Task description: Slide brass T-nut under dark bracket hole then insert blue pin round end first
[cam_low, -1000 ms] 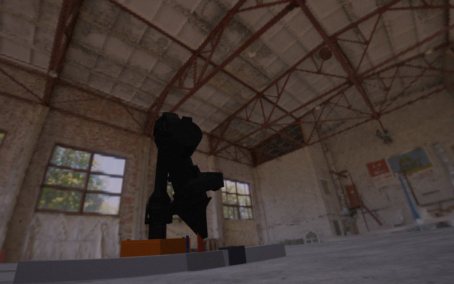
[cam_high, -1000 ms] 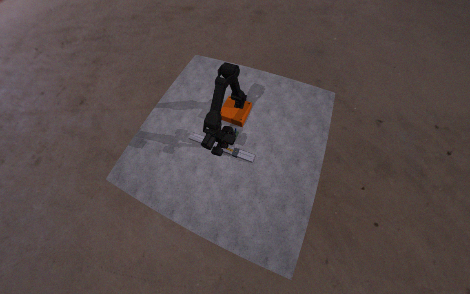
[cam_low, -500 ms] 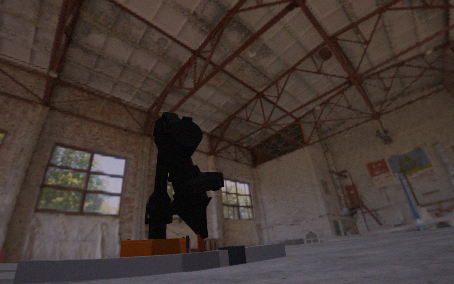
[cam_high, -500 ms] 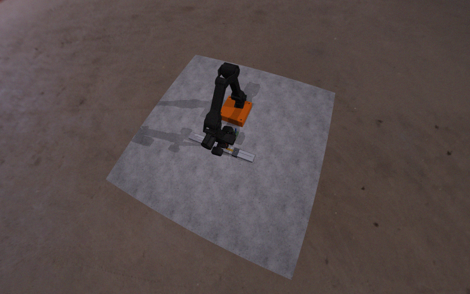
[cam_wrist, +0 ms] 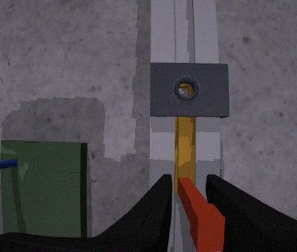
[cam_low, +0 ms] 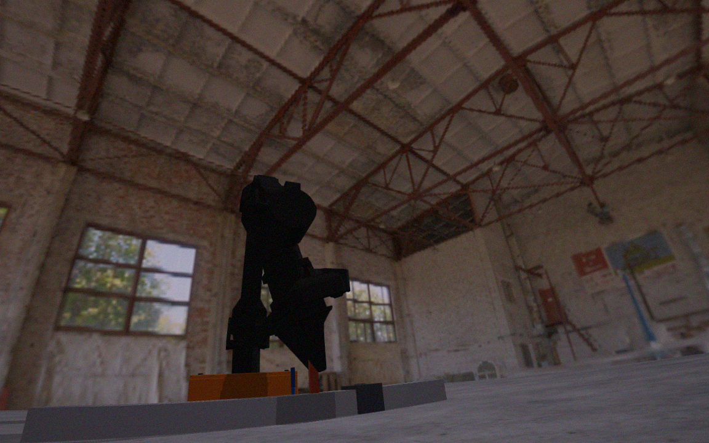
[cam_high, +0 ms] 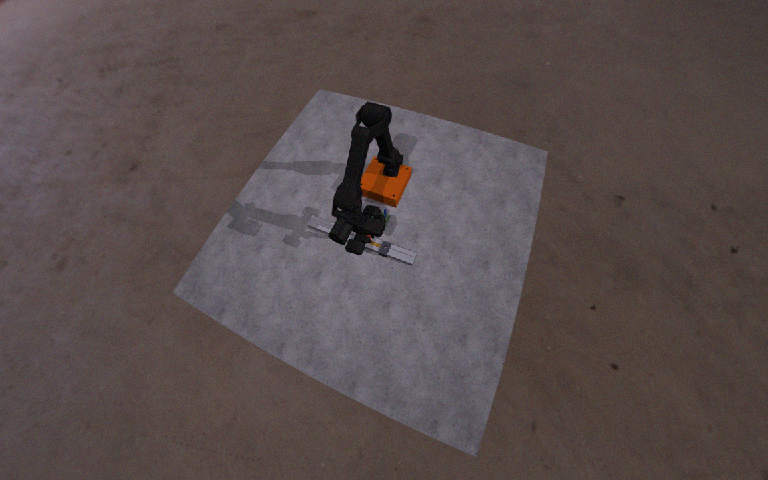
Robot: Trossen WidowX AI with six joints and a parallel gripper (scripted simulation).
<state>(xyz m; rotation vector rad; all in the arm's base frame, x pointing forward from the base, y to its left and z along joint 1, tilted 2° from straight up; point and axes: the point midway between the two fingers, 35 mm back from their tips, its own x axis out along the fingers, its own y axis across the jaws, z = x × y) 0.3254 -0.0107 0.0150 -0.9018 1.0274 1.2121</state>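
The blue pin lies 13 cm behind my gripper tip, 3 cm below it and 2 cm to the left of it. The rest, counted from my gripper tip: green tray 12 cm behind, 4 cm below.
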